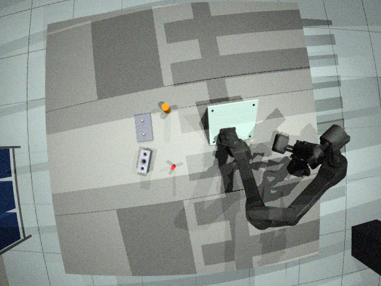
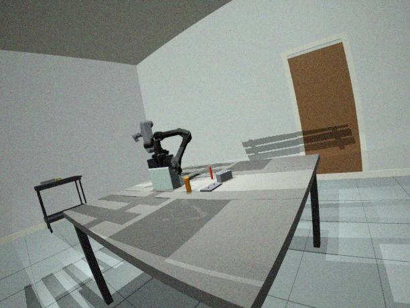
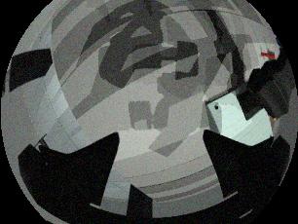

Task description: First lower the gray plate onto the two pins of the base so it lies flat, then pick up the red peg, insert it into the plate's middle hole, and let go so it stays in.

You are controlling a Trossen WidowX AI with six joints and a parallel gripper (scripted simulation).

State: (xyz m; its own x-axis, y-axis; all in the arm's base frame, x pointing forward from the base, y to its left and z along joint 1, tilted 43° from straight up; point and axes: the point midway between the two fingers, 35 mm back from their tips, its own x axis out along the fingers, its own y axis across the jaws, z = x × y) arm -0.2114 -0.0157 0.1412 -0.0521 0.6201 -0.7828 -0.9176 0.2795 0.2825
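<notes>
My gripper tip is now 57 cm short of the gray plate, 2 cm to the left of it and 8 cm above it. From my gripper tip the other things lie so: base (56 cm ahead, 16 cm to the right, 11 cm below); red peg (45 cm ahead, 2 cm to the left, 8 cm below); orange cylinder (45 cm ahead, 22 cm to the right, 8 cm below).
</notes>
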